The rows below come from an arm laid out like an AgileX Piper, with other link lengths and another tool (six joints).
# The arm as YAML. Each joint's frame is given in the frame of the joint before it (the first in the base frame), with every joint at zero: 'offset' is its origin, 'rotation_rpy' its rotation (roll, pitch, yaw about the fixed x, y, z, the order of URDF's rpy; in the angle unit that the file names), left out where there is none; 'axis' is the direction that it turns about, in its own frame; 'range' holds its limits. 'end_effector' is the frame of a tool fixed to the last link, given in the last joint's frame.
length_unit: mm
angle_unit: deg
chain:
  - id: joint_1
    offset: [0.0, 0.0, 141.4]
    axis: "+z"
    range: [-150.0, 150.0]
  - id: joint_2
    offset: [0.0, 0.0, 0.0]
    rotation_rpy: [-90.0, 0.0, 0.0]
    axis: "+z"
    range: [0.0, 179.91]
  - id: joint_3
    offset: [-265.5, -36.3, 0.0]
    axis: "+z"
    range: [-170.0, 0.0]
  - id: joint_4
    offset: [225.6, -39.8, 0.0]
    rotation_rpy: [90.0, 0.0, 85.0]
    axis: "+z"
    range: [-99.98, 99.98]
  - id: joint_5
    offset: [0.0, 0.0, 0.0]
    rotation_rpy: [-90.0, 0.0, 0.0]
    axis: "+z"
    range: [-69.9, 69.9]
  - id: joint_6
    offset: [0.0, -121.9, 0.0]
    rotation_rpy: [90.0, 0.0, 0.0]
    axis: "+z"
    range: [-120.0, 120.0]
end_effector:
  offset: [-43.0, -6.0, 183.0]
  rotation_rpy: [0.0, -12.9, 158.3]
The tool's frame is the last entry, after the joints.
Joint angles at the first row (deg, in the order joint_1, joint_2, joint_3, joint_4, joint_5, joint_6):
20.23, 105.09, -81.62, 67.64, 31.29, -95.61
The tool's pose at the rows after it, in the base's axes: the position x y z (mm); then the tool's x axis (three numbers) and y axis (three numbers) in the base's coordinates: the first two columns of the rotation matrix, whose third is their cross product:
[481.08 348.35 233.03 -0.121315 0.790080 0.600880 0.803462 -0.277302 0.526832]
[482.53 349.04 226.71 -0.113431 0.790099 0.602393 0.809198 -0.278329 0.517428]
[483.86 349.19 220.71 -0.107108 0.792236 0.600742 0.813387 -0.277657 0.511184]
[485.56 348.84 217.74 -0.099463 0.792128 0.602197 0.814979 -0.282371 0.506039]
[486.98 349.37 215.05 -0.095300 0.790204 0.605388 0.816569 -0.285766 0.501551]
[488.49 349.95 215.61 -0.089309 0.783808 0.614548 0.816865 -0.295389 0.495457]
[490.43 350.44 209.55 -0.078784 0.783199 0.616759 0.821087 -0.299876 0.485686]
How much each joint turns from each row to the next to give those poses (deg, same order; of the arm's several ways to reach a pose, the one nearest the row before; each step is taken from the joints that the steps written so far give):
0.00, 0.46, 0.00, 1.42, -0.47, -0.89
0.00, 0.76, 0.00, 0.47, -0.04, -0.26
0.00, 0.64, 0.00, 0.14, -0.10, -0.14
0.00, 0.37, 0.00, 0.27, -0.23, 0.01
0.00, 0.48, 0.00, 0.79, -0.11, -0.58
0.00, 0.25, 0.00, 1.18, -0.11, -0.53
0.06, 0.76, 0.00, 0.61, -0.22, -0.23

